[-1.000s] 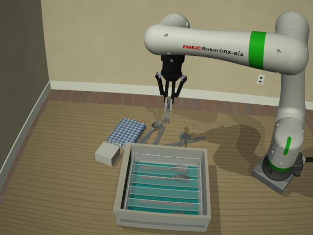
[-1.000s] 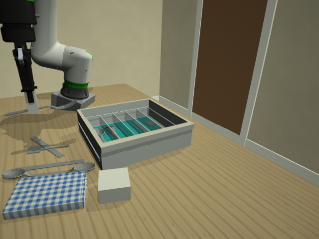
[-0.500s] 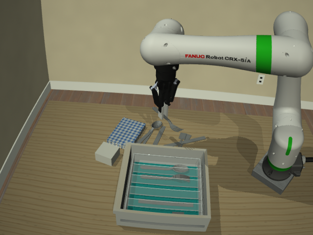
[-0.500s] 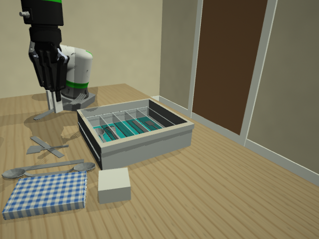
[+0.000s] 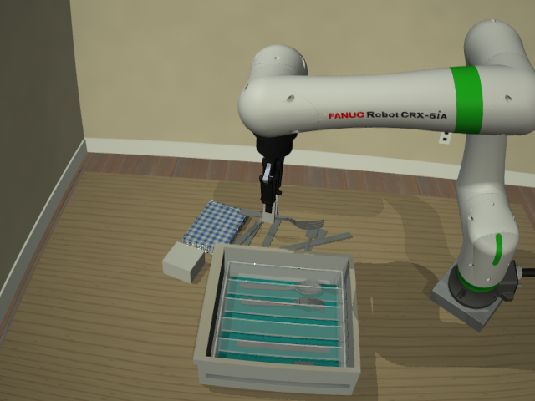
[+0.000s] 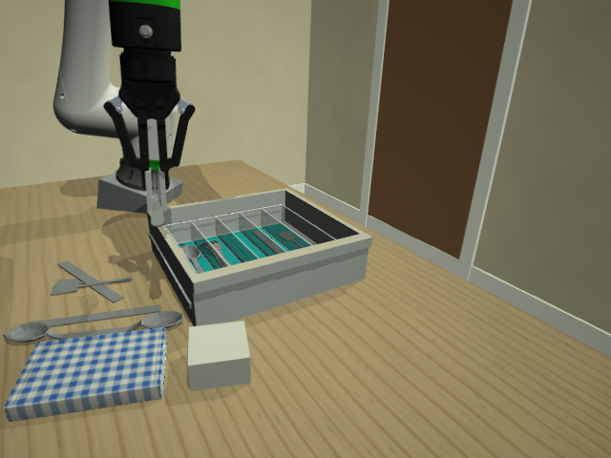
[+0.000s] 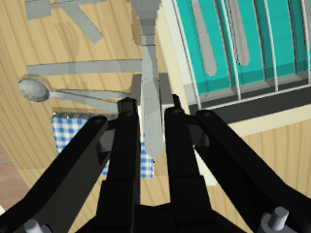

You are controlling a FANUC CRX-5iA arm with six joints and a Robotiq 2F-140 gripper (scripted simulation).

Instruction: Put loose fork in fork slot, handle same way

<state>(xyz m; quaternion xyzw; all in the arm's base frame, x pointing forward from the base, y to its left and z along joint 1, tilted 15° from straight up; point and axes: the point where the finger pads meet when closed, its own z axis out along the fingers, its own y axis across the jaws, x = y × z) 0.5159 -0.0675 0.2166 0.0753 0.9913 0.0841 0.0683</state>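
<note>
The tray is 180 mm to the left of my hand, 160 mm below it and 60 mm behind it. From my hand the other things lie so: white block 200 mm ahead, 190 mm below, 40 mm to the left.
</note>
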